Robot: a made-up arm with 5 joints.
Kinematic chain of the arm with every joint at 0, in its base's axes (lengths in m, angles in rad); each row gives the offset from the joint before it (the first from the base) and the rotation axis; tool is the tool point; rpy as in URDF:
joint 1: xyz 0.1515 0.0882 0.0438 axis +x
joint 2: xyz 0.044 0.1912 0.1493 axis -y
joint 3: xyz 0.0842 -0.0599 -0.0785 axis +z
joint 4: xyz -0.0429 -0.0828 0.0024 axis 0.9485 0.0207 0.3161
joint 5: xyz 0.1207 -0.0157 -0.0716 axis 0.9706 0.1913 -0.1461
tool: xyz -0.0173 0.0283 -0.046 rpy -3.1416 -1.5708 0
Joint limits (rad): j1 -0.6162..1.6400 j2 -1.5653..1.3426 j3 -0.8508..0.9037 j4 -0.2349..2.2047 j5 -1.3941..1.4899
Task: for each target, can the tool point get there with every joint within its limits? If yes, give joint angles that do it. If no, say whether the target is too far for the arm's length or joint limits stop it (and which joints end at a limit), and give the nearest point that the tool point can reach.
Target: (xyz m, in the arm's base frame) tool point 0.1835 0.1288 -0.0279
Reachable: yes | joints 0.1436 -0.5098 -0.5182 0.0920 -0.4655
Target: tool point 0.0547 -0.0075 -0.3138
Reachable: no: joint limits stop it (at a limit: joint 1, joint 3, joint 4) | nearest point 0.1103 0.0676 -0.1268 | short by 0.209 m
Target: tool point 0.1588 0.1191 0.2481
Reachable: yes | joints 1.1973 -1.1530 0.3130 1.4614 -0.2649
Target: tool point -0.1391 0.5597 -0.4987
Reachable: no: too far | nearest point 0.0356 0.2362 -0.0652 | short by 0.568 m
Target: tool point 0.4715 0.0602 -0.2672
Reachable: no: joint limits stop it (at a limit: joint 1, joint 3) | nearest point 0.3656 0.0998 -0.0981 | short by 0.203 m
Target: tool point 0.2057 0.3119 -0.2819
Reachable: no: joint limits stop it (at a limit: joint 1, joint 3, joint 5) | nearest point 0.2030 0.2058 -0.1155 | short by 0.197 m
